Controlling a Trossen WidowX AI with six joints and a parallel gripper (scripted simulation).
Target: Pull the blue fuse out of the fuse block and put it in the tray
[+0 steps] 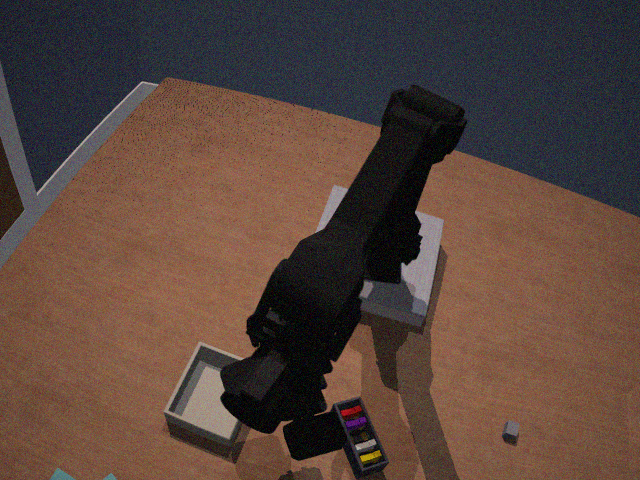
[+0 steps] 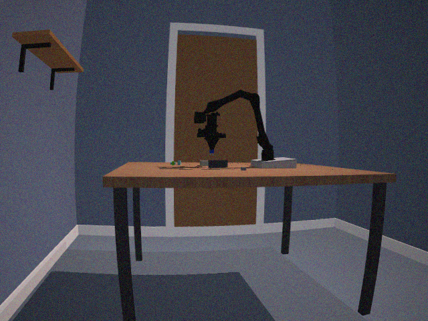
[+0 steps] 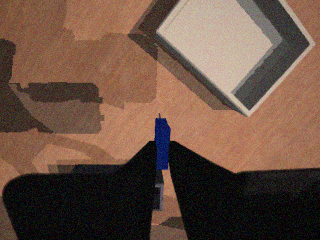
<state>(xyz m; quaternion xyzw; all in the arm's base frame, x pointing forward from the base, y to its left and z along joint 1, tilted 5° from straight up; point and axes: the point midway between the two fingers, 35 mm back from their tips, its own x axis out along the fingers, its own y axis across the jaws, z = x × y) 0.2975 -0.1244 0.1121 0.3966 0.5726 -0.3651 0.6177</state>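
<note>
The grey tray is 110 mm to the right of my gripper tip, 90 mm below it and 40 mm behind it. Also, from my gripper tip: blue fuse: 10 mm below; then small grey cube: 350 mm to the left, 90 mm below, 30 mm behind.
</note>
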